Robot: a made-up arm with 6 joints.
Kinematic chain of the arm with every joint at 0, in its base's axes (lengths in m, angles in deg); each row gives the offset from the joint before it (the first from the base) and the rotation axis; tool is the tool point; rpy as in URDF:
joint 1: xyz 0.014 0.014 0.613 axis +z
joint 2: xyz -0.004 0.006 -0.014 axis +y
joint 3: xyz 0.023 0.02 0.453 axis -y
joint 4: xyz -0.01 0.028 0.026 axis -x
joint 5: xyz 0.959 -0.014 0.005 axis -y
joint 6: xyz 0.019 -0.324 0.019 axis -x
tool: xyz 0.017 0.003 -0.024 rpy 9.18 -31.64 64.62
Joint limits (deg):
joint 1: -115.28..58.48
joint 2: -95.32..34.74
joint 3: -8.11..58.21
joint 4: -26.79..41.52
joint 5: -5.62..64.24
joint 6: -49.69..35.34
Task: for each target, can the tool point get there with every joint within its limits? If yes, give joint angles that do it. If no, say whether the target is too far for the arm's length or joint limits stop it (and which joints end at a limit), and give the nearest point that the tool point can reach.
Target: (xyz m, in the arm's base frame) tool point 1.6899 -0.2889 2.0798
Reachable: no: too far | nearest point 1.0867 -0.1799 1.5928 | short by 0.783 m
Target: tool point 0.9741 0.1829 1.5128
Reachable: yes | joints 26.32 5.83 29.41 6.62 21.73 -6.78
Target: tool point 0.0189 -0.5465 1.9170
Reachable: yes | joints -65.57 -0.30 48.73 26.03 39.55 -22.60
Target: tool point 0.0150 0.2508 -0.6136
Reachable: no: joint limits stop it (at a limit: joint 1, joint 2, joint 3, joint 4, joint 5) | nearest point 0.6998 0.6559 0.1927 | short by 1.133 m
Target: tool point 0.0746 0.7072 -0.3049
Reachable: no: joint limits stop it (at a limit: joint 1, joint 2, joint 3, joint 4, joint 5) | nearest point 0.6941 0.6640 0.1968 | short by 0.798 m
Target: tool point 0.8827 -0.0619 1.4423
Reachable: yes | joints 13.26 -10.14 13.99 -11.02 53.63 -20.15
